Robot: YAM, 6 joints.
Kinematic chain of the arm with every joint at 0, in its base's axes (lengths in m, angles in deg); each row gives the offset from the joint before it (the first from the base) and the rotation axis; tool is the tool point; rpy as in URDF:
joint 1: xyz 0 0 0.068 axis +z
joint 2: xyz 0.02 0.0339 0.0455 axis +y
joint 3: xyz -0.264 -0.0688 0 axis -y
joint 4: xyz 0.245 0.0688 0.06 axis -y
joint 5: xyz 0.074 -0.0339 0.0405 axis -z
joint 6: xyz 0.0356 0 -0.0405 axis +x
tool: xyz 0 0 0 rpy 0 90 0
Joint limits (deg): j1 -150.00..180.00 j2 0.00..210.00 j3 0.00..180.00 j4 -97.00..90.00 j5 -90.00..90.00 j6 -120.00..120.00
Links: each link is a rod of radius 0.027 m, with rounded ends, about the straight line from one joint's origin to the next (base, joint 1, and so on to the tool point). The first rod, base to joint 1, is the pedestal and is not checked.
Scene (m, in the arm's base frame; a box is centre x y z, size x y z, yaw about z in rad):
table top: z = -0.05
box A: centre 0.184 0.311 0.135 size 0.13 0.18 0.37 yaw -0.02
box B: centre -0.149 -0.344 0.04 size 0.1 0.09 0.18 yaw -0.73
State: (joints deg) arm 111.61 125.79 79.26 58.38 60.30 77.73
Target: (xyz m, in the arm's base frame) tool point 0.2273 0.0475 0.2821
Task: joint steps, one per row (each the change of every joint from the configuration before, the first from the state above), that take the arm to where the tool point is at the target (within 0.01 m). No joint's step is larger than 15 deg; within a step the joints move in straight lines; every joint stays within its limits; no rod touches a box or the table.
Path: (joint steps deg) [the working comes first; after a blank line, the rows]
Joints at the target: 20.37 70.94 29.12 69.07 76.38 77.73
Straight joint move there: touches box A.

1: -6.66 -14.82 3.10 5.27 4.95 -5.54
2: -6.66 -14.83 3.10 5.27 4.95 -5.54
3: -6.66 -14.82 3.09 5.27 4.95 -5.54
4: -6.66 -14.82 3.10 5.27 4.95 -5.53
5: -6.66 -14.83 3.10 5.27 4.95 -5.54
6: -6.67 -14.82 3.10 5.27 4.95 -5.54
7: -10.25 6.82 -13.75 -4.19 -2.72 6.65
8: -10.25 6.82 -13.74 -4.18 -2.73 6.64
9: -10.26 6.81 -13.75 -4.19 -2.72 6.65
10: -10.25 6.82 -13.74 -4.18 -2.73 6.64
11: -10.26 6.82 -13.75 -4.19 -2.72 6.65

